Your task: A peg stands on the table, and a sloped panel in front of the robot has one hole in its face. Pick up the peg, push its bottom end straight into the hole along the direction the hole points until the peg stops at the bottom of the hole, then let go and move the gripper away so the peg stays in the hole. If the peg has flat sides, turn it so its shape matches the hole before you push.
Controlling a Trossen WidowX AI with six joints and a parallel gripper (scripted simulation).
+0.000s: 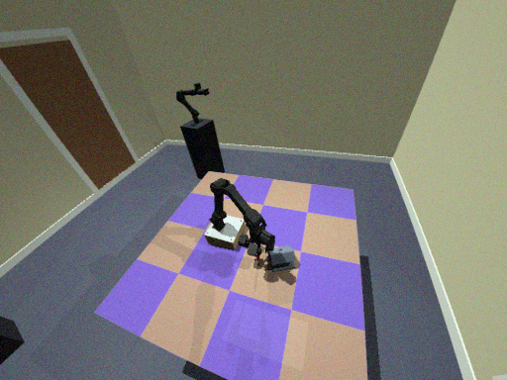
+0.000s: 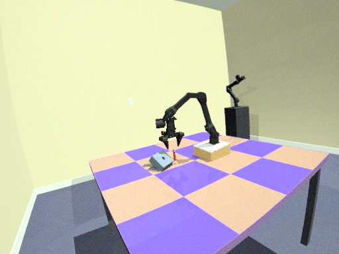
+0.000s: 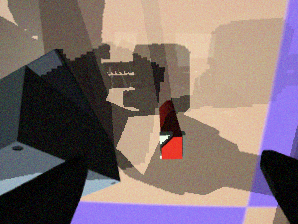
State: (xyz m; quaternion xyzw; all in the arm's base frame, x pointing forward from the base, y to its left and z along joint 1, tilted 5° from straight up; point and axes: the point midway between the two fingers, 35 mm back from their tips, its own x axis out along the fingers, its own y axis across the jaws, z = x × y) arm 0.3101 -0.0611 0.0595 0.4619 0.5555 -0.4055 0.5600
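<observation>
Now: gripper tip 4 cm above the red peg. From my gripper tip the other things lie so: grey sloped panel: 11 cm ahead, 6 cm to the left, 5 cm below.
</observation>
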